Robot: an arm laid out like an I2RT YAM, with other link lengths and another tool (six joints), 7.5 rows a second.
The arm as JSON. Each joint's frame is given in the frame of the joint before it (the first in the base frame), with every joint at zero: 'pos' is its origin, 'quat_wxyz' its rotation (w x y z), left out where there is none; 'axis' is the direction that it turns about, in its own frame. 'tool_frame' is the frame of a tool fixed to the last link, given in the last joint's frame.
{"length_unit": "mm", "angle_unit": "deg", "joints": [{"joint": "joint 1", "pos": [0.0, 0.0, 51.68], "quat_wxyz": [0.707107, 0.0, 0.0, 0.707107], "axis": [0.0, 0.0, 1.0]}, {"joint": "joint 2", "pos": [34.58, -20.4, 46.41], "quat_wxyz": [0.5, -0.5, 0.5, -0.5], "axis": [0.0, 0.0, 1.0]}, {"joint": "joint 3", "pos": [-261.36, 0.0, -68.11], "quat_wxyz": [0.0, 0.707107, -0.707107, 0.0], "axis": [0.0, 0.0, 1.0]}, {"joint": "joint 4", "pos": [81.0, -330.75, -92.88], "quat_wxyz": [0.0, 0.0, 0.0, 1.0], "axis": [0.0, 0.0, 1.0]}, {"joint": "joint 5", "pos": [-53.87, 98.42, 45.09], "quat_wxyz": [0.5, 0.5, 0.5, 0.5], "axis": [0.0, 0.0, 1.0]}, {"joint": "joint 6", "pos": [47.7, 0.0, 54.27], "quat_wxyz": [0.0, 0.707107, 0.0, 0.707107], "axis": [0.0, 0.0, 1.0]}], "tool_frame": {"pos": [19.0, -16.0, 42.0], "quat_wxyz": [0.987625, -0.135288, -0.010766, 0.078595]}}
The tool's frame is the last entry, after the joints.
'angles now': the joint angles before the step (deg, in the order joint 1, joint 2, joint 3, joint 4, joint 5, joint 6). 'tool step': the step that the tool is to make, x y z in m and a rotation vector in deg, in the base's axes. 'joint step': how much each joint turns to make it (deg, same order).
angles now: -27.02, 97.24, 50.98, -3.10, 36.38, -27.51
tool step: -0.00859, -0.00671, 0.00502, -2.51, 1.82, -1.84
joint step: -0.90, -0.65, -0.58, 0.48, 2.93, -1.64
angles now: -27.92, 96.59, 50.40, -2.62, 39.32, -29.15
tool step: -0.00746, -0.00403, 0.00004, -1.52, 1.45, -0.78
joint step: -0.73, -0.44, -1.08, 1.17, 1.55, -1.70
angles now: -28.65, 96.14, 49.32, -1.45, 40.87, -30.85
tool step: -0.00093, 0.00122, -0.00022, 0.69, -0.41, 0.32
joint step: -0.02, -0.47, -0.30, -0.38, -0.83, 0.36
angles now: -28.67, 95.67, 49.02, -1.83, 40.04, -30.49
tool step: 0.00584, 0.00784, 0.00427, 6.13, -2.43, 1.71
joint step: 0.44, -1.20, 1.96, -6.39, -5.84, 4.05
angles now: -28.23, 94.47, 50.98, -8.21, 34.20, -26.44
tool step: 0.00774, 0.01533, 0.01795, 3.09, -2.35, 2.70
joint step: 1.73, -3.18, 0.95, -4.47, -3.61, 1.89
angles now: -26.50, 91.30, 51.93, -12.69, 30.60, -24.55
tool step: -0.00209, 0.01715, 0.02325, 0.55, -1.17, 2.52
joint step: 1.79, -5.23, -0.89, -3.54, -1.24, 0.05
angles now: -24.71, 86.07, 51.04, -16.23, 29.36, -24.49
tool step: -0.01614, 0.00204, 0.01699, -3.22, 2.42, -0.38
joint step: -0.12, -4.47, -1.85, -2.10, 3.23, -2.65
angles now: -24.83, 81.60, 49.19, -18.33, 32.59, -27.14
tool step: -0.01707, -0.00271, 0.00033, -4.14, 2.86, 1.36
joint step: -0.96, -3.79, -4.66, 3.39, 2.27, -6.00
